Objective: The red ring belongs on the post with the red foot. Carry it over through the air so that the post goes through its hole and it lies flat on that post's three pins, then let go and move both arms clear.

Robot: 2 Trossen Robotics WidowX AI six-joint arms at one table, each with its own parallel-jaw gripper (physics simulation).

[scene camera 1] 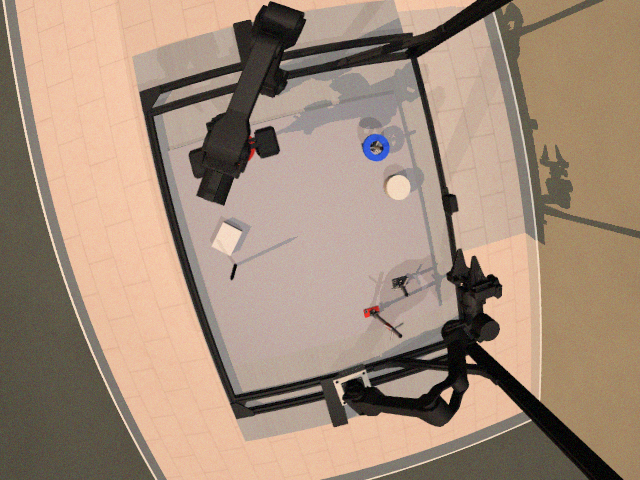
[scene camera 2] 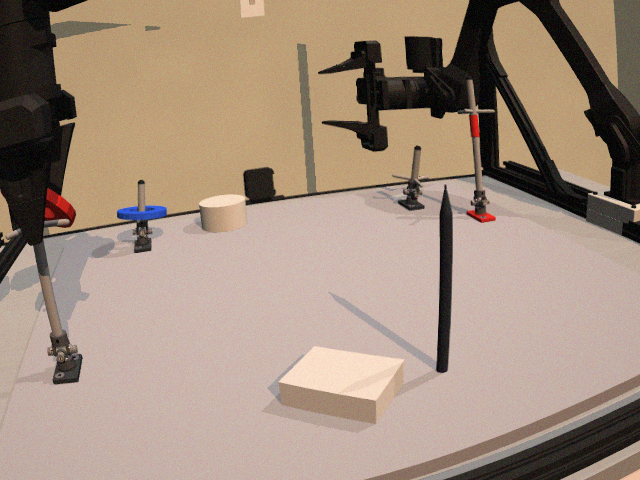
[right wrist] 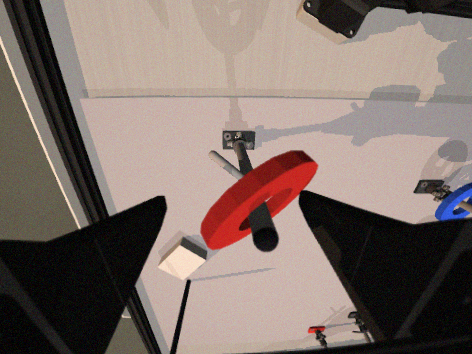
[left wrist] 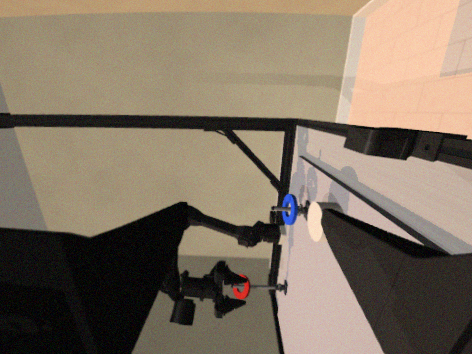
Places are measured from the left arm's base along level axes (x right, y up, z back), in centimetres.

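Pixels of known places: left gripper, fingertip midpoint: point(scene camera 1: 466, 252) point(scene camera 2: 320, 97) point(left wrist: 254, 212); right gripper, fingertip midpoint: point(scene camera 2: 45, 227) point(right wrist: 233, 199) point(left wrist: 246, 292); left arm's base at its link origin: point(scene camera 1: 353, 388) point(scene camera 2: 629, 197); right arm's base at its link origin: point(scene camera 1: 268, 82) point(left wrist: 278, 232).
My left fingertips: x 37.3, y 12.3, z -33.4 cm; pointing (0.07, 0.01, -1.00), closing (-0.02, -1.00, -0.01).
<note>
For each thing: its top centre in the pictures, then the offset to it from my left fingertips. "*": a spot on its surface instead.
- red ring at its top centre: point(right wrist: 274, 242) point(scene camera 2: 32, 168) point(left wrist: 232, 286) dx -44.3, dy +2.1, dz -39.9 cm
- tall post with a dark foot, surface spot: point(scene camera 2: 67, 368) * dx -45.6, dy -14.6, dz -40.5 cm
- post with the red foot, surface spot: point(scene camera 2: 480, 215) point(scene camera 1: 369, 311) point(right wrist: 315, 330) * dx -26.3, dy -14.8, dz +12.0 cm
- blue ring at its top centre: point(scene camera 2: 140, 205) point(left wrist: 285, 209) point(right wrist: 469, 207) point(scene camera 1: 377, 147) dx -12.8, dy -9.8, dz -30.5 cm
- cream cylinder at its top centre: point(scene camera 2: 221, 200) point(left wrist: 314, 221) point(scene camera 1: 398, 187) dx -9.8, dy -11.8, dz -18.9 cm
- short bare post at a spot on its surface: point(scene camera 2: 415, 167) * dx -16.7, dy -9.5, dz +7.3 cm
- cream block at its top centre: point(scene camera 2: 342, 371) point(right wrist: 181, 263) point(scene camera 1: 226, 239) dx -56.0, dy -13.3, dz -20.0 cm
- upright black stick at its top centre: point(scene camera 2: 445, 184) point(scene camera 1: 231, 280) dx -56.5, dy -1.3, dz -12.3 cm
The red ring point(scene camera 1: 250, 150) point(scene camera 2: 61, 209) point(right wrist: 220, 235) is threaded on a tall post with a dark foot point(scene camera 2: 67, 368) point(right wrist: 239, 140). It sits steeply tilted, with the post tip through its hole. My right gripper point(scene camera 1: 232, 152) point(left wrist: 246, 292) point(right wrist: 233, 199) is open above that post; in the right wrist view the ring shows between the spread fingers. The arm hides most of the ring in scene camera 1. The post with the red foot point(scene camera 1: 371, 311) point(scene camera 2: 480, 215) point(right wrist: 316, 329) stands bare, leaning slightly. My left gripper point(scene camera 1: 465, 254) point(scene camera 2: 321, 97) point(left wrist: 254, 212) is open and empty, raised high.
A blue ring point(scene camera 1: 366, 147) point(scene camera 2: 124, 213) lies flat on a short post near a cream cylinder point(scene camera 1: 398, 187) point(scene camera 2: 222, 214). A short bare post point(scene camera 1: 399, 282) point(scene camera 2: 415, 167) stands beside the red-footed one. A cream block point(scene camera 1: 226, 238) point(scene camera 2: 336, 372) lies near an upright black stick point(scene camera 1: 233, 271) point(scene camera 2: 444, 284).
</note>
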